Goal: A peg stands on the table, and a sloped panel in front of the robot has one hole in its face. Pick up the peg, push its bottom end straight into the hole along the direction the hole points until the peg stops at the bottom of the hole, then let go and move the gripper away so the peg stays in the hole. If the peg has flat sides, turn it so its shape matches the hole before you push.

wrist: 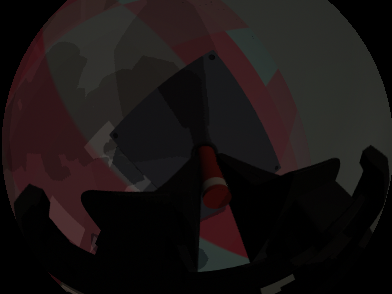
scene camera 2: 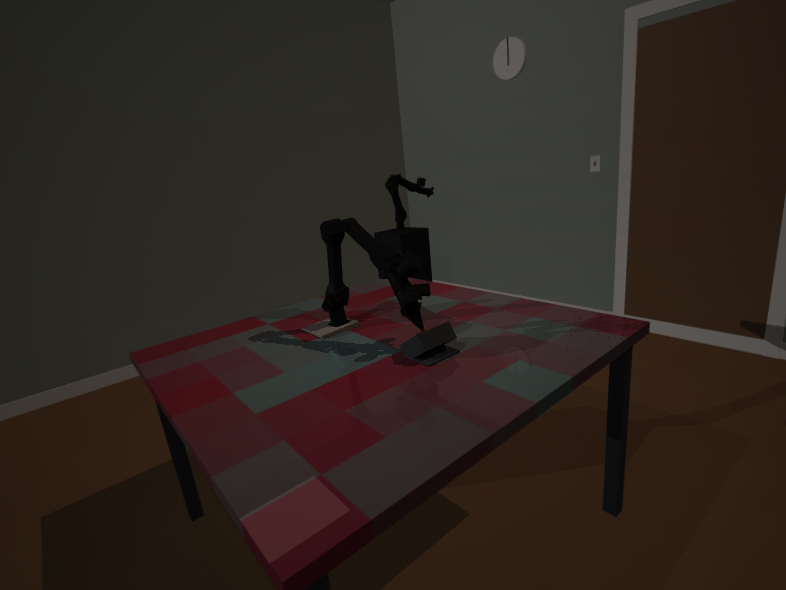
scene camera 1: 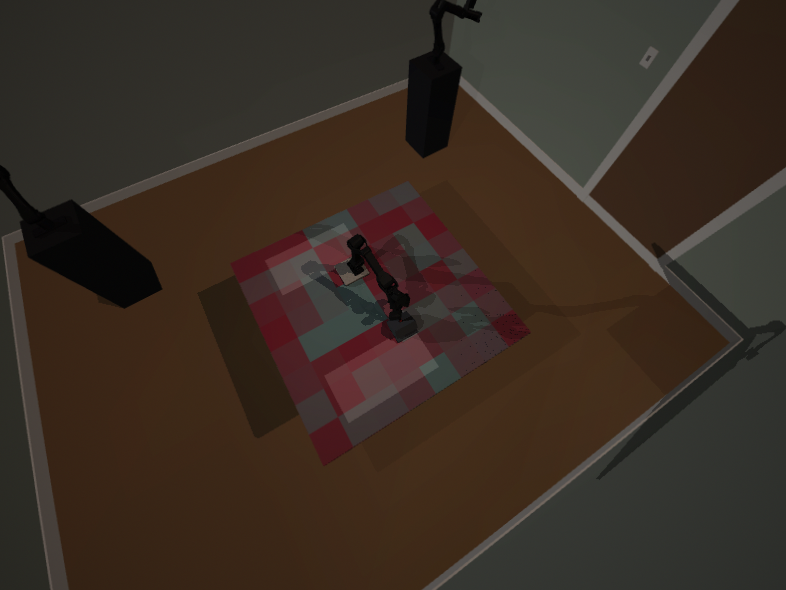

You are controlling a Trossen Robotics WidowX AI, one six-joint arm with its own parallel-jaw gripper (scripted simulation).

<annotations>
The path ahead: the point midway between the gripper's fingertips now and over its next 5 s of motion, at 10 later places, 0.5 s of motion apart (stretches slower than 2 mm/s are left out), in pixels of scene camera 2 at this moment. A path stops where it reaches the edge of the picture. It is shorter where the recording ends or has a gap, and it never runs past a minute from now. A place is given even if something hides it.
My gripper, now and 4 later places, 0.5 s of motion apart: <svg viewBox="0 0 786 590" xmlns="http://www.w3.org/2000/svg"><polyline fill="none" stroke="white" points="422,328 419,323 417,315 412,307 409,300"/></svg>
</annotations>
